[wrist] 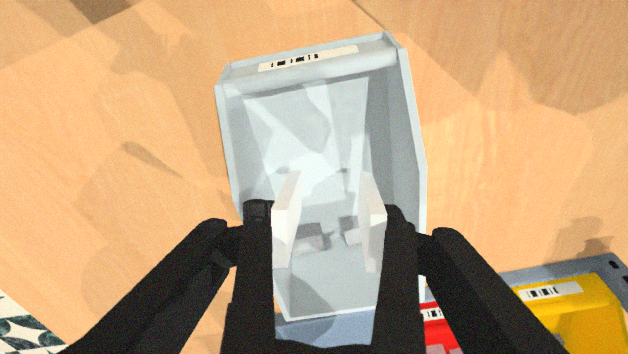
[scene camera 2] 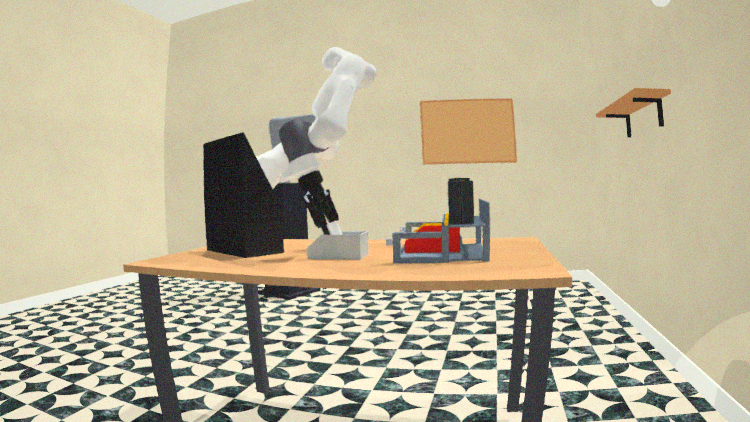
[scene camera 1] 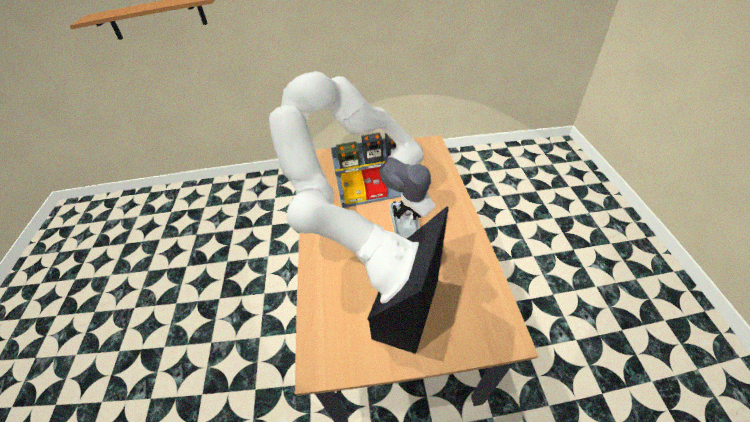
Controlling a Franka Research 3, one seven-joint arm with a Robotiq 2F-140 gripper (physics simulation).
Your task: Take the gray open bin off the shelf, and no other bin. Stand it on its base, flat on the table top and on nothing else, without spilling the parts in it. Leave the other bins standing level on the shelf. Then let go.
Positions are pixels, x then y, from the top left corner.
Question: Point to a red bin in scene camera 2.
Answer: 413, 245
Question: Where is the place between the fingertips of the gripper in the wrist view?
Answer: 329, 192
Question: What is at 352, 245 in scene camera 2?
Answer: A gray open bin.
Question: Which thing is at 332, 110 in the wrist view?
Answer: A gray open bin.
